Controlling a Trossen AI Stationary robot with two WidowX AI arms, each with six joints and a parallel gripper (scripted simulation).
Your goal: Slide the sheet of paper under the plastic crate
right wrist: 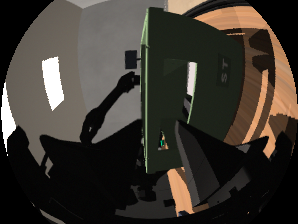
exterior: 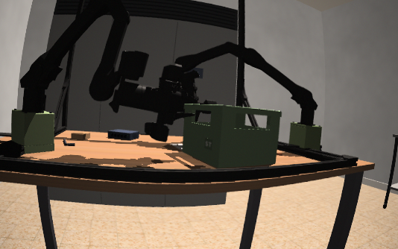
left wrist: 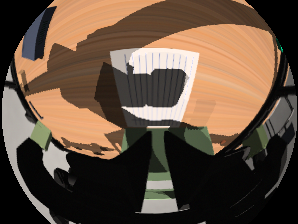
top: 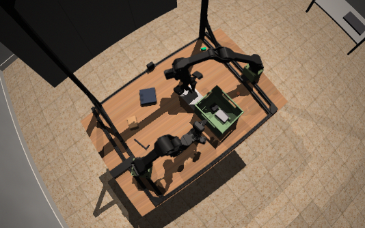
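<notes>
My left gripper is now 2 cm short of the paper and 10 cm above it. From my left hand the other things lie so: plastic crate (21 cm ahead, 3 cm to the left, 2 cm below).
</notes>
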